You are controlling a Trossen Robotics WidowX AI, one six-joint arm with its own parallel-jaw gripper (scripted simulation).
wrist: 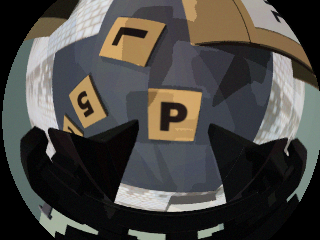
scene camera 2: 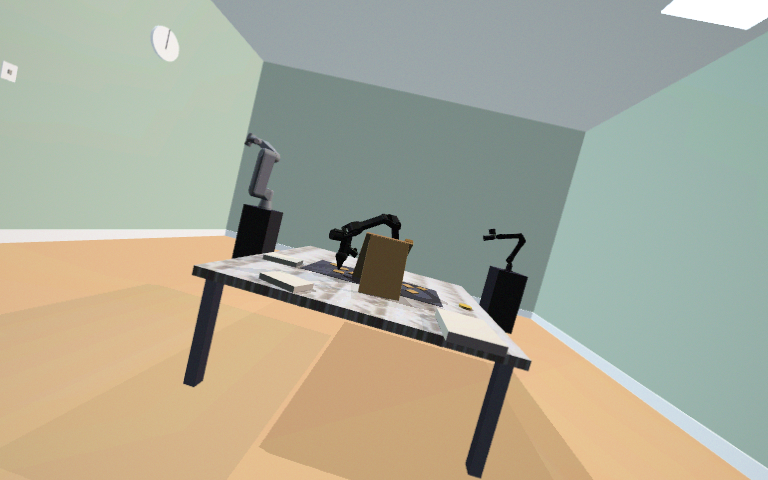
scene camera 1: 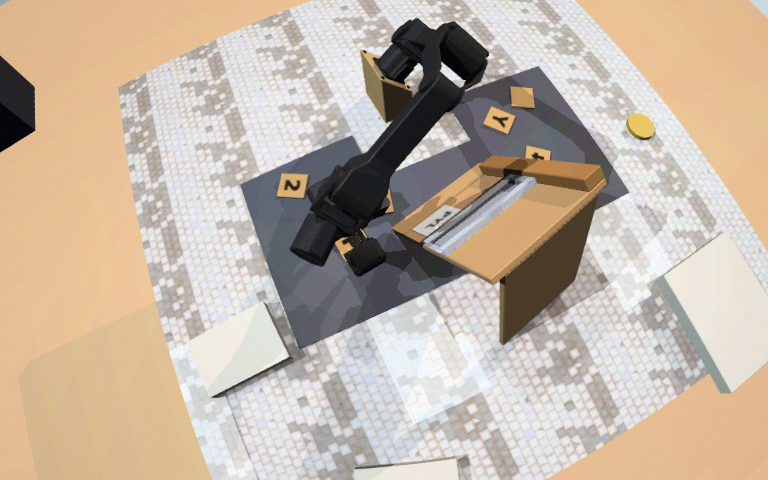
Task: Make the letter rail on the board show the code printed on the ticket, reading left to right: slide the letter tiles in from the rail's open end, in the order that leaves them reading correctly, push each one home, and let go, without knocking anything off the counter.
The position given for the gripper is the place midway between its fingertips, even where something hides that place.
The gripper [scene camera 1: 350,240] is open, holding nothing. Also in view: a P tile [wrist: 172,115], an L tile [wrist: 132,40], a sloped wooden board [scene camera 1: 524,222] and a dark mat [scene camera 1: 319,302].
The gripper is seen too in the wrist view [wrist: 174,126]. The sloped wooden board is seen too in scene camera 2 [scene camera 2: 381,263]. The dark mat is seen too in the wrist view [wrist: 236,82] and in scene camera 2 [scene camera 2: 323,267].
